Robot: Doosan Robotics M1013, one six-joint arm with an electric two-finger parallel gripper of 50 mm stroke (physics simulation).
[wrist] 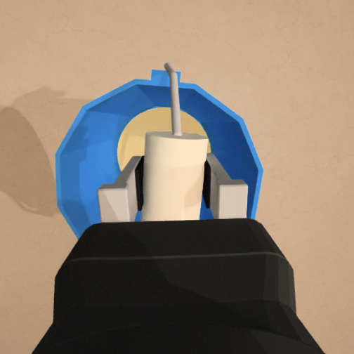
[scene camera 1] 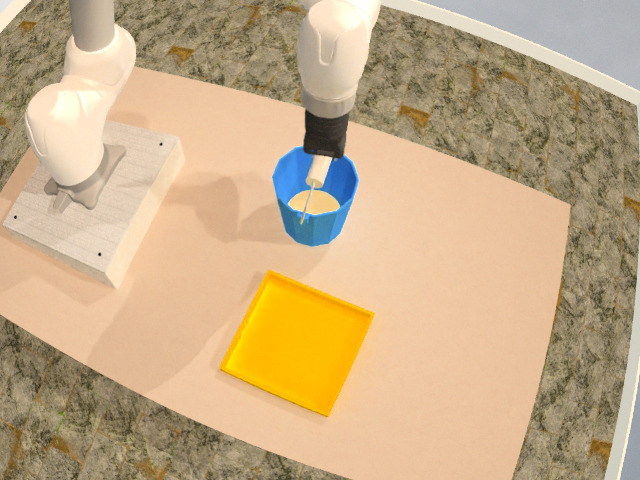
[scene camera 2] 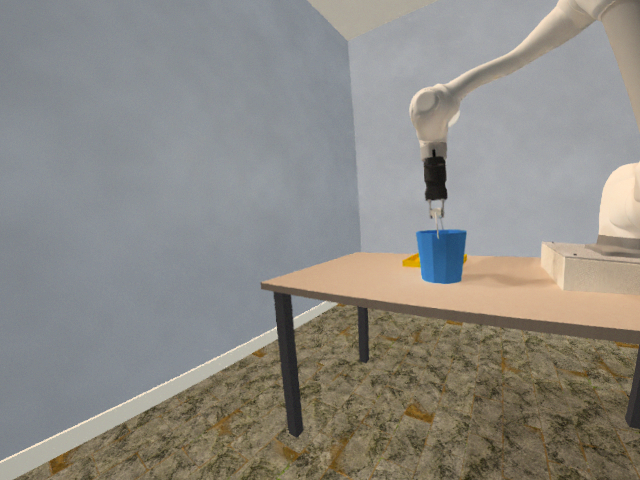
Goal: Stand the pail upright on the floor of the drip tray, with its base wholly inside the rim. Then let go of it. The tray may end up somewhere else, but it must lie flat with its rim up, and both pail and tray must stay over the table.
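Frame: origin at the arm's base, x back, y right, z up, level; millimetres.
Seen in the pictures: gripper, fingertip midpoint: [scene camera 1: 325, 155] [scene camera 2: 436, 218]; arm's base, origin of the base link: [scene camera 1: 84, 171] [scene camera 2: 626, 254].
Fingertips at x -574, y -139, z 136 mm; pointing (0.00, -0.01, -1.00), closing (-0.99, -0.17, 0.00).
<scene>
Pixels of each thing's top centre, then the offset from my fingertips to it. Level surfaces: height alone.
- cream cylindrical handle grip, middle of its top: [scene camera 1: 322, 156] [scene camera 2: 437, 208] dx -2, dy +28, dz +35 mm
- yellow square drip tray, middle of its top: [scene camera 1: 297, 341] [scene camera 2: 435, 257] dx -60, dy +320, dz -194 mm
- table, its level: dz -223 mm
The blue pail [scene camera 1: 313, 227] [scene camera 2: 442, 258] [wrist: 90, 165] stands upright on the table, with a pale disc-like inner bottom. Its wire bail stands up and carries a cream cylindrical handle grip [scene camera 1: 318, 172] [wrist: 175, 175] above the pail's mouth. My gripper [scene camera 2: 436, 212] [wrist: 172, 171] is shut on this handle grip, one finger on each side. In scene camera 1 the gripper's body hides most of the fingers. The yellow square drip tray [scene camera 1: 297, 343] [scene camera 2: 411, 260] lies flat with its rim up, apart from the pail; in scene camera 2 the pail partly hides it.
The table [scene camera 1: 439, 310] [scene camera 2: 361, 279] carries the pail, the tray and the arm's pale block base [scene camera 1: 129, 206] [scene camera 2: 594, 273], which stands at the left in scene camera 1. The tray lies between the pail and the table's lower edge in that view.
</scene>
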